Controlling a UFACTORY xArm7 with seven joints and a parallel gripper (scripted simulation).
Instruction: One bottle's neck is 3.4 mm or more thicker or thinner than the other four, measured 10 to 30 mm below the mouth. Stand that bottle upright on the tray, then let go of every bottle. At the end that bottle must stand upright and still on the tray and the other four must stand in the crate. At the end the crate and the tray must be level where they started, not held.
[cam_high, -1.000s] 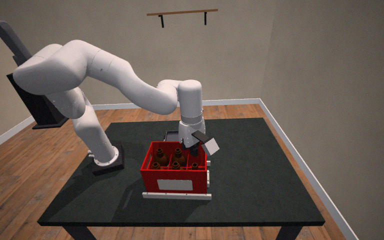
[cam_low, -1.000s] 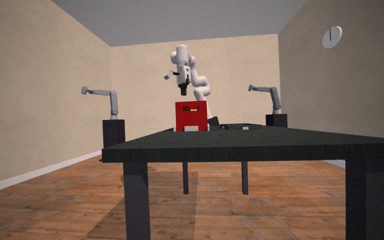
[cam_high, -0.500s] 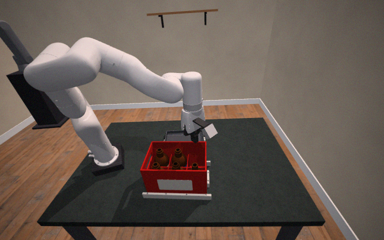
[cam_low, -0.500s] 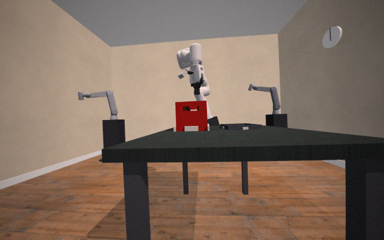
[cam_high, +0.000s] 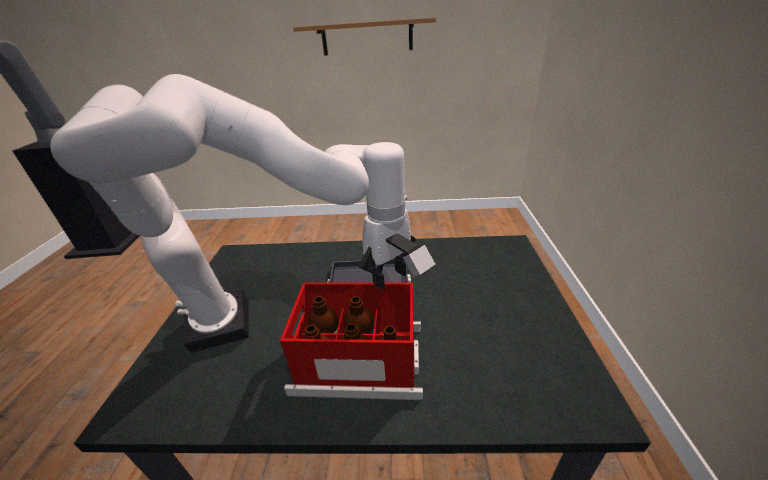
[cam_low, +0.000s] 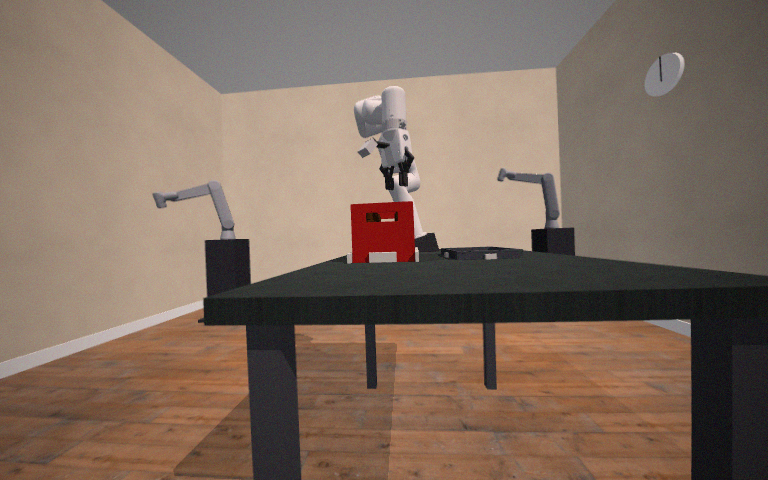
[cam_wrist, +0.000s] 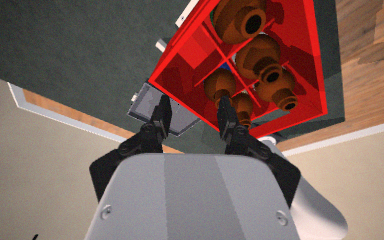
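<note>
Now: the crate 160 mm below my hand, 90 mm behind it and 30 mm to the right of it. Also, from my hand: tray 260 mm to the left, 230 mm below, 60 mm behind.
</note>
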